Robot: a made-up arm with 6 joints.
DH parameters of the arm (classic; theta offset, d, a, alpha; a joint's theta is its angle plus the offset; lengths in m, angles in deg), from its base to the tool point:
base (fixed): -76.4 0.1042 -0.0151 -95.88
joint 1: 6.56 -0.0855 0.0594 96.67
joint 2: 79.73 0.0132 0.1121 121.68
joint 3: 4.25 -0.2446 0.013 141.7
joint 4: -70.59 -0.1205 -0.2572 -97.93
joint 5: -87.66 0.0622 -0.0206 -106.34
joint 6: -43.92 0 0.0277 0
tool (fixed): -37.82 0.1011 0 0
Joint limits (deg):
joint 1: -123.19..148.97
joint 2: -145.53..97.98
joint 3: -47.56..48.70
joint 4: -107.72..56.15
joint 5: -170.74..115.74
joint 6: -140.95..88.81
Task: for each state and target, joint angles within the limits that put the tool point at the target. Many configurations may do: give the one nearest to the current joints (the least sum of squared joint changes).
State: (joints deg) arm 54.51 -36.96 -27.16 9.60 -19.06 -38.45
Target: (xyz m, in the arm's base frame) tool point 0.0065 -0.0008 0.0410
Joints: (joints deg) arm 83.38 -34.03 -27.47 13.89 -17.69 -36.82
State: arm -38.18 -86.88 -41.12 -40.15 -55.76 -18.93
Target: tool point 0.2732 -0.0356 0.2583
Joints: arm -57.04 -52.43 -36.37 -73.75 -65.81 -19.12
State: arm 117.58 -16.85 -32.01 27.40 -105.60 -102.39
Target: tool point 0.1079 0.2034 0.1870
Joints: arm 148.97 -40.83 -11.15 -20.01 -149.73 -90.47
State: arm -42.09 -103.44 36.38 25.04 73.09 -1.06
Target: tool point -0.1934 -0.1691 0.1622
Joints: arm -46.75 -126.18 44.35 -10.53 72.13 -4.32
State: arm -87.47 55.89 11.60 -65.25 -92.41 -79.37
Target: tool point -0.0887 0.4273 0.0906
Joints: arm -60.99 55.95 27.72 -106.31 -115.18 -72.43
